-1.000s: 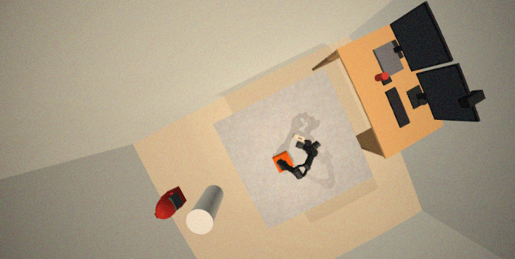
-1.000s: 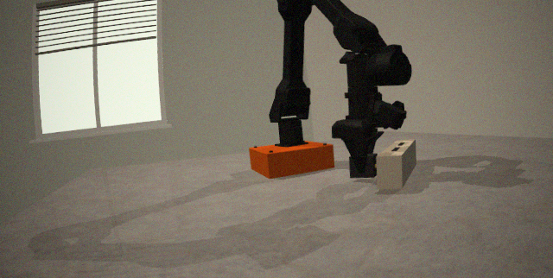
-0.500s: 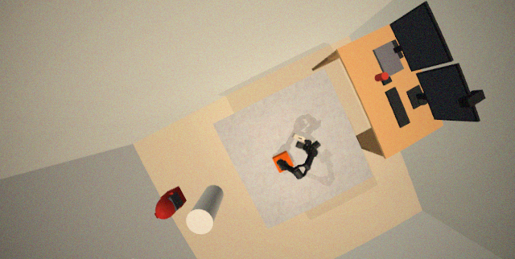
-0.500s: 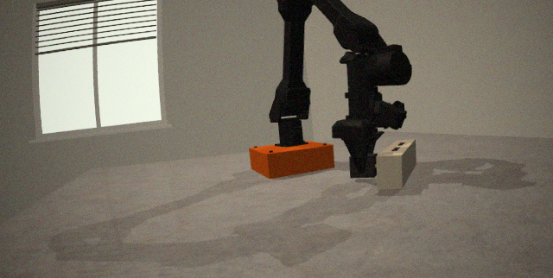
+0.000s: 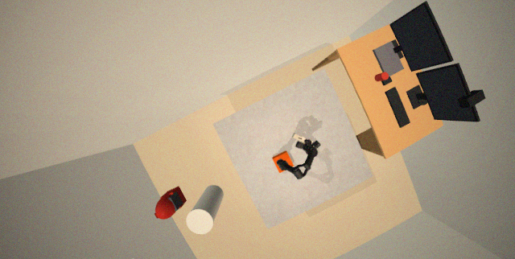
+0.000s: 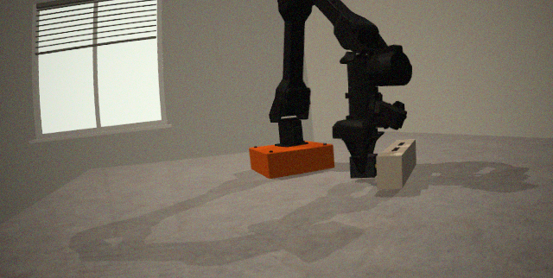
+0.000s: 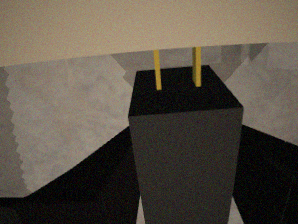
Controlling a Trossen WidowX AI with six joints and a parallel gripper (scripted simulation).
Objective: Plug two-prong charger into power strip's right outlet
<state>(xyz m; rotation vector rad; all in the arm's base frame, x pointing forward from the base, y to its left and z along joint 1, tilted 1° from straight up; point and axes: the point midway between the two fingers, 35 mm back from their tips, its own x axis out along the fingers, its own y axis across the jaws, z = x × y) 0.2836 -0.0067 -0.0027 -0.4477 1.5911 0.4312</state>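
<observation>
Now: gripper tip 10 mm to the right of the black two-prong charger, 10 mm below it and 10 mm short of it.
</observation>
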